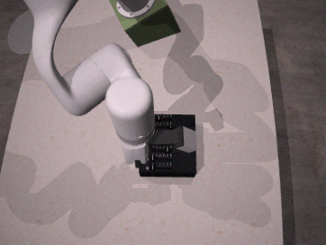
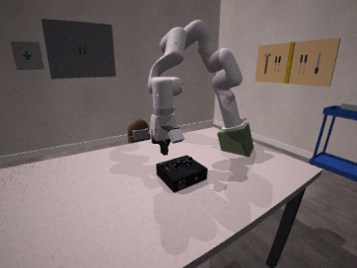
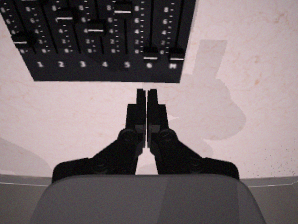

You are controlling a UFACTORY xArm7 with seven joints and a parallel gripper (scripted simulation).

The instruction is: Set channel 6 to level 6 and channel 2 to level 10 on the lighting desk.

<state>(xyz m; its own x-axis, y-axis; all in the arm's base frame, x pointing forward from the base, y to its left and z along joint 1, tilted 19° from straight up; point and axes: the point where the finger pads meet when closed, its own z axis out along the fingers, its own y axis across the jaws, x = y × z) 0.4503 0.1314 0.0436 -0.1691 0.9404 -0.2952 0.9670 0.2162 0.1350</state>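
Right now the channel 6 fader cap is 50 mm below my hand and 30 mm to the left of it. From my hand the other things lie so: channel 5 fader cap 60 mm to the left, 50 mm below, 30 mm behind; then channel 3 fader cap 70 mm behind, 50 mm to the left, 50 mm below; then channel 4 fader cap 50 mm below, 50 mm behind, 40 mm to the left.
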